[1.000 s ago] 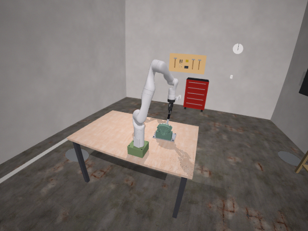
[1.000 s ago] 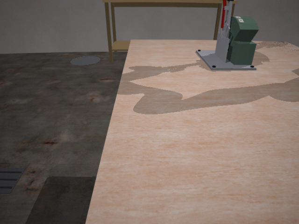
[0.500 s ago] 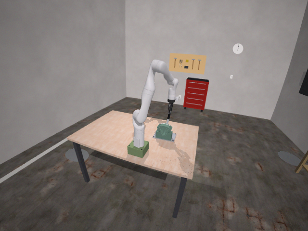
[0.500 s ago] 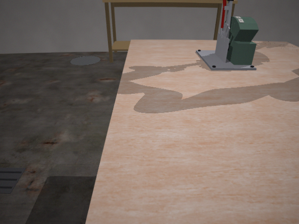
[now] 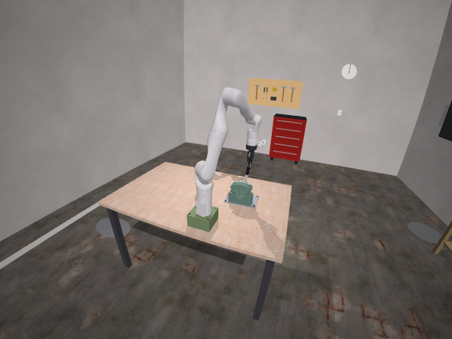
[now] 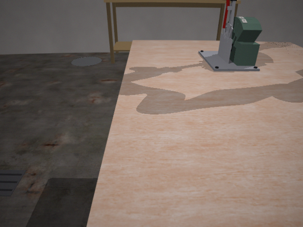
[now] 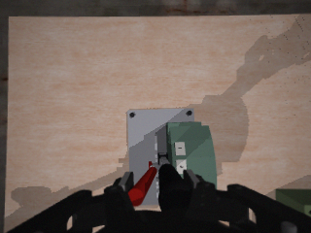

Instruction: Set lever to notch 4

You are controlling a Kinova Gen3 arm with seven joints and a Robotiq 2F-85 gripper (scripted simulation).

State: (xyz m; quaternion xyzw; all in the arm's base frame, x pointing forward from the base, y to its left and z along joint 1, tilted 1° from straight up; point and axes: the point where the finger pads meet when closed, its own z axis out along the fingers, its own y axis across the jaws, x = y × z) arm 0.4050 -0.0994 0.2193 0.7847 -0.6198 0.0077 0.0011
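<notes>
Right now my hand is 1 cm short of the red bar, 2 cm to the right of it and 11 cm above it.
</notes>
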